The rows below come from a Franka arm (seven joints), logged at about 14 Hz.
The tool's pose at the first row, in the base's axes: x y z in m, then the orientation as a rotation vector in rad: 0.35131, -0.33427, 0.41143, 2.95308, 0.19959, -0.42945
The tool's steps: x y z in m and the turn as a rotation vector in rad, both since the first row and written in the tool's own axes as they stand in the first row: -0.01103, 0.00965, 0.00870, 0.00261, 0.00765, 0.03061; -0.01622, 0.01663, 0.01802, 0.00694, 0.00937, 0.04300; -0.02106, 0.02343, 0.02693, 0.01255, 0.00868, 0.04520; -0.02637, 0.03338, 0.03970, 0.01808, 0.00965, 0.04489; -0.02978, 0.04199, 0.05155, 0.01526, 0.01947, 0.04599; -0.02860, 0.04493, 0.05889, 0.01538, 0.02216, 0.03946; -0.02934, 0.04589, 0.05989, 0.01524, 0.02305, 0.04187; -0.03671, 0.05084, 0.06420, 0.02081, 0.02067, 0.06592; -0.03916, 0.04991, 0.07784, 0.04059, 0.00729, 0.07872
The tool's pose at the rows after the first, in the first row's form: 0.33994, -0.34639, 0.40765, 2.95657, 0.15461, -0.41475; 0.33354, -0.35536, 0.40124, 2.96061, 0.13568, -0.41151; 0.32755, -0.36404, 0.39509, 2.96577, 0.13134, -0.41346; 0.32055, -0.37651, 0.38582, 2.97144, 0.13093, -0.41329; 0.31541, -0.38730, 0.37670, 2.97122, 0.13093, -0.39805; 0.31498, -0.39128, 0.36978, 2.97241, 0.14094, -0.39498; 0.31415, -0.39247, 0.36917, 2.97237, 0.13748, -0.39332; 0.30673, -0.39885, 0.36788, 2.97561, 0.10039, -0.39476; 0.30055, -0.40049, 0.35555, 2.99029, 0.07597, -0.41707
